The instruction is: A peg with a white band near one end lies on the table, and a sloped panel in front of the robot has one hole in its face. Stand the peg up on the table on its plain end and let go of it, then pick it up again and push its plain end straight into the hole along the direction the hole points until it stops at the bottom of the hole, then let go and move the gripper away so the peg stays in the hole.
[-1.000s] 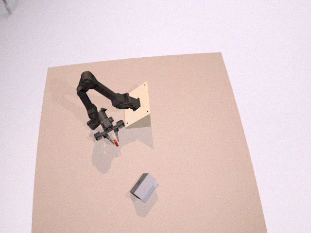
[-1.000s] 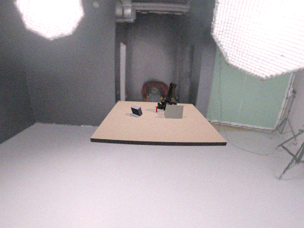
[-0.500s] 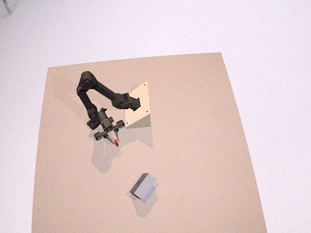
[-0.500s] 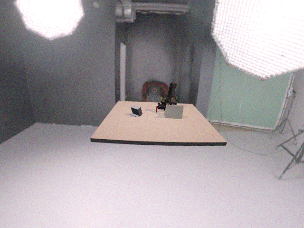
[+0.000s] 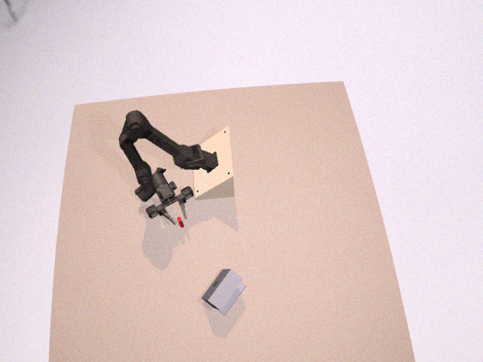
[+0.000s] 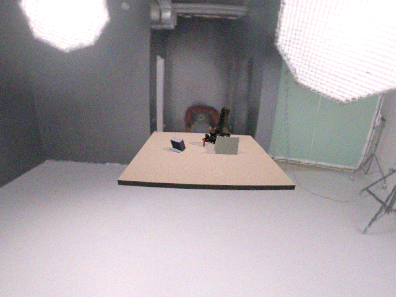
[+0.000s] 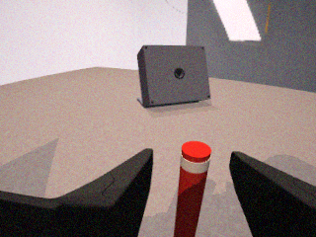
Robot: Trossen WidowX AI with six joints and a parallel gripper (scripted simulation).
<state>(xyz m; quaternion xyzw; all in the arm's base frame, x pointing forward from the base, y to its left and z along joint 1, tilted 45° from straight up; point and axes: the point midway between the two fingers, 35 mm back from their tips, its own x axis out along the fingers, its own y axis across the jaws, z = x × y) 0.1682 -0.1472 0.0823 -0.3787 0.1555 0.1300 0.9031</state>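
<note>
Now: gripper tip 10 mm past the red peg and 10 mm above it. Also, from my gripper tip: grey sloped panel 270 mm ahead, 110 mm to the left, 10 mm below.
</note>
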